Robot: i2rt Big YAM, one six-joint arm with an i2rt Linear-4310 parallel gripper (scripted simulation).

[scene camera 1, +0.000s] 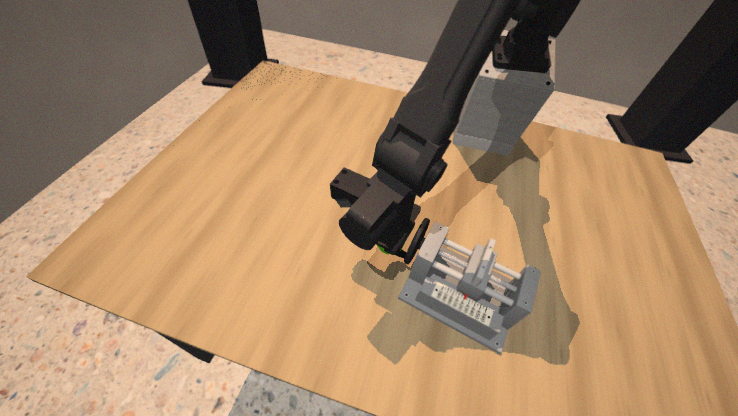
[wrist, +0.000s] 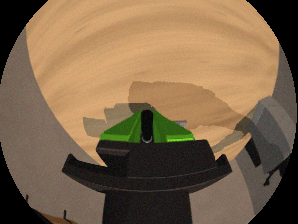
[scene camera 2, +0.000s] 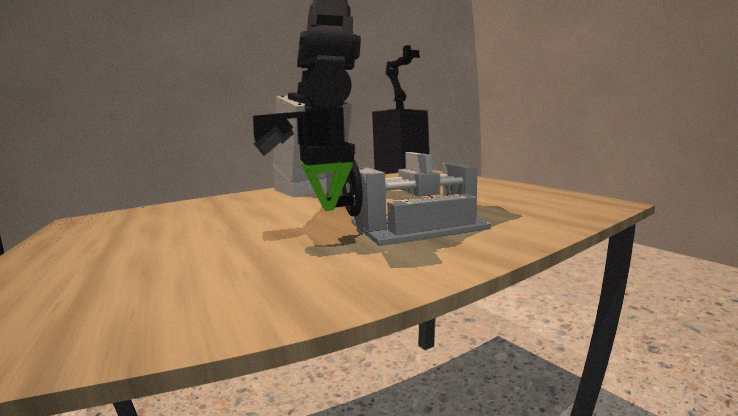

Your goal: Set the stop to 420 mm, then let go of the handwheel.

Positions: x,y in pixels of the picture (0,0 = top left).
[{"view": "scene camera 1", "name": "my gripper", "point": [386,248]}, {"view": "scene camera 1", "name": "stop carriage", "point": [476,275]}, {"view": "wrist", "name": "my gripper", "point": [147,113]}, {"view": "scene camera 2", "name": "my gripper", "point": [328,209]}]
